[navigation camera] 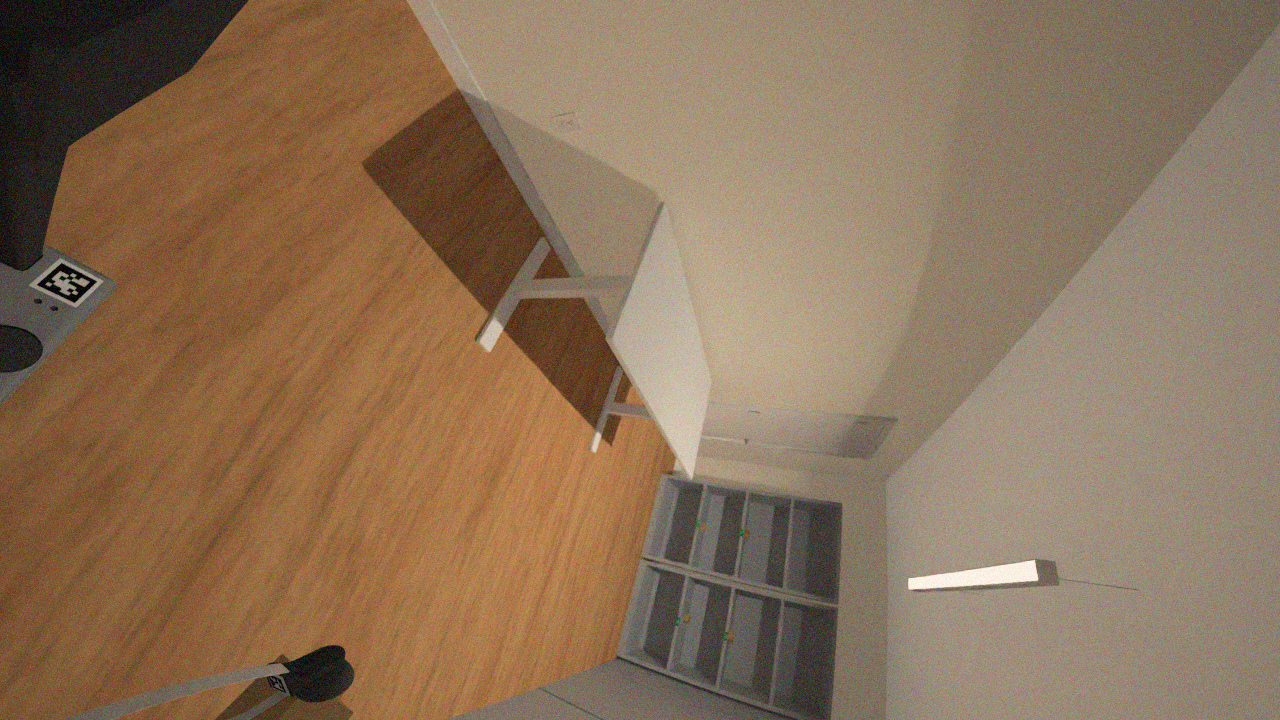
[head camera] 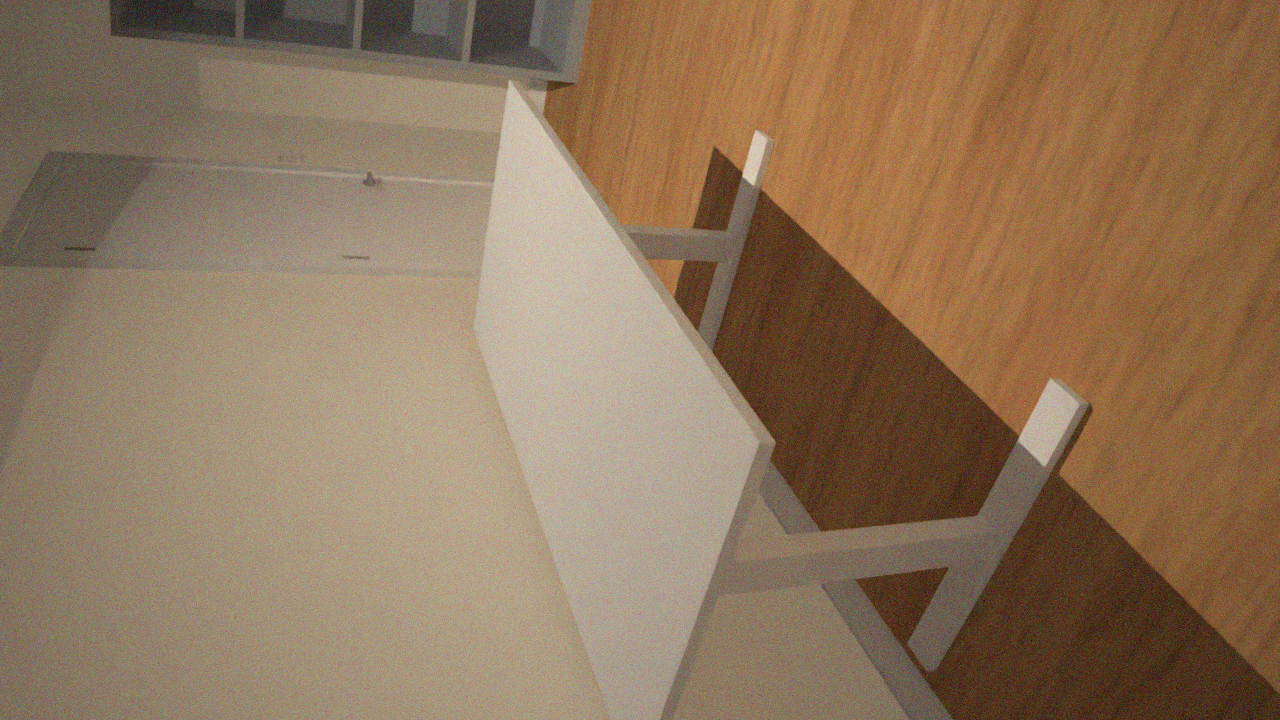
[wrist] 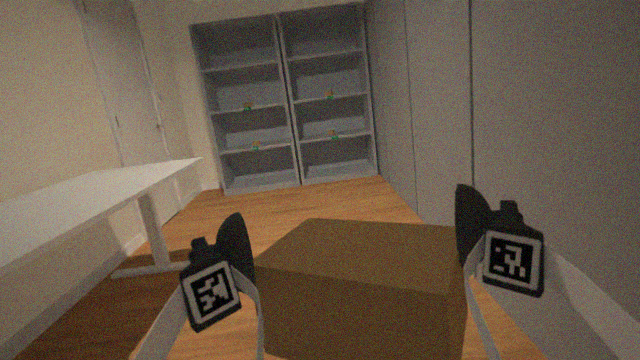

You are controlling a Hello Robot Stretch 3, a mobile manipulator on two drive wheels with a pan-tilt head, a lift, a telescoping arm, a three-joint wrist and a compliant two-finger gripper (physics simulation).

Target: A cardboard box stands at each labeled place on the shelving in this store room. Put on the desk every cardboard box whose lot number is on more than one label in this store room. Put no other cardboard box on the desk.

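Seen in the pictures: gripper, between the fingertips: (wrist: 349,225); robot's base, origin of its link: (navigation camera: 4,343).
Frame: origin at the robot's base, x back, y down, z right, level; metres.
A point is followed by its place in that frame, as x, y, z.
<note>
A brown cardboard box (wrist: 355,310) @(-0.199, -0.934, 0.162) (navigation camera: 313,711) @(-0.239, -0.948, 0.138) is between my fingertips; no label on it can be read. My gripper (wrist: 349,225) @(-0.249, -0.951, 0.169) is shut on this box, one dark fingertip against each side. In the navigation view one fingertip shows beside the box at the bottom left. The white desk (head camera: 617,376) @(-1.325, -0.720, -0.795) (navigation camera: 666,349) @(-1.344, -0.720, -0.885) (wrist: 100,185) @(-1.823, -0.720, -0.899) stands along the cream wall, its top bare where it shows, left of the gripper in the wrist view. The grey shelving (wrist: 288,100) @(-4.165, -1.001, 0.068) (navigation camera: 716,576) @(-3.962, -0.798, 0.058) (head camera: 356,25) @(-3.991, -0.981, -0.717) stands at the far end. Small orange and green marks (wrist: 247,106) @(-4.086, -0.997, -0.407) on its shelf edges are too small to read.
Tall grey panels (wrist: 440,100) @(-1.943, -0.899, 0.946) line the right side in the wrist view. A pale door (wrist: 117,100) @(-3.029, -1.190, -1.292) (head camera: 313,214) @(-3.291, -1.151, -1.281) is beyond the desk. The desk's feet (head camera: 1056,420) (navigation camera: 501,317) stand out over the wooden floor. My base (navigation camera: 89,291) @(-0.025, -0.160, -0.134) shows at the navigation view's left edge.
</note>
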